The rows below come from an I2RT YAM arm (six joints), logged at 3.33 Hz.
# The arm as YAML. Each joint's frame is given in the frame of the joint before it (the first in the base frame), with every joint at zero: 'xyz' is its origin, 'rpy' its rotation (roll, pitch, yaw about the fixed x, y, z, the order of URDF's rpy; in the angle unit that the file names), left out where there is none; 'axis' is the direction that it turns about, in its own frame. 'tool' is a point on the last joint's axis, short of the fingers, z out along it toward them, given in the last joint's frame.
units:
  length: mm
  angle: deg
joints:
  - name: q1
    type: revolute
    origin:
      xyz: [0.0, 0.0, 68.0]
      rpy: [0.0, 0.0, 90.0]
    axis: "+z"
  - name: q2
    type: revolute
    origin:
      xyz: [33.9, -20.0, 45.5]
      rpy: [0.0, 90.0, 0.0]
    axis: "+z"
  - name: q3
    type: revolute
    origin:
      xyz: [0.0, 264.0, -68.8]
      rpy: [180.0, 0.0, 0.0]
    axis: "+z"
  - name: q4
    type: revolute
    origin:
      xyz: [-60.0, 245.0, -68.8]
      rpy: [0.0, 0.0, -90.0]
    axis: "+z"
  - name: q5
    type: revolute
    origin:
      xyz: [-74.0, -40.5, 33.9]
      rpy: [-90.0, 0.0, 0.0]
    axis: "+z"
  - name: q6
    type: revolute
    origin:
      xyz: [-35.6, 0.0, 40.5]
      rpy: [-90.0, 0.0, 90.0]
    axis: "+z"
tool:
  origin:
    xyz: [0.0, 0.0, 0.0]
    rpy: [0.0, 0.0, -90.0]
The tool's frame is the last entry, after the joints.
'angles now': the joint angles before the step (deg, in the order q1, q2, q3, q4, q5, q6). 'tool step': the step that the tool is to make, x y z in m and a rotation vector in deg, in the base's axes. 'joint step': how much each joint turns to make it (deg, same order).
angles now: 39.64, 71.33, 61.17, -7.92, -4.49, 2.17
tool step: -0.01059, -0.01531, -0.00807, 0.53, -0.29, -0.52
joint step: -1.14, -4.26, -4.75, 1.05, -0.66, 0.03
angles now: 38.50, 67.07, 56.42, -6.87, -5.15, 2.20
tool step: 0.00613, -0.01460, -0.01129, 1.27, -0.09, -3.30
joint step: -3.28, -1.16, -3.62, 3.38, -0.26, 0.93
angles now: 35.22, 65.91, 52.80, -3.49, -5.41, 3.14
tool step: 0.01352, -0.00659, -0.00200, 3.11, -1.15, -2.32
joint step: -2.86, 1.44, -0.81, 5.12, -1.03, 1.75
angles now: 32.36, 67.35, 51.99, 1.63, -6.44, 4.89
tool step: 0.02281, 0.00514, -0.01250, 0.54, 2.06, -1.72
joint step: -1.53, 5.51, 1.24, 2.97, -0.20, 1.55
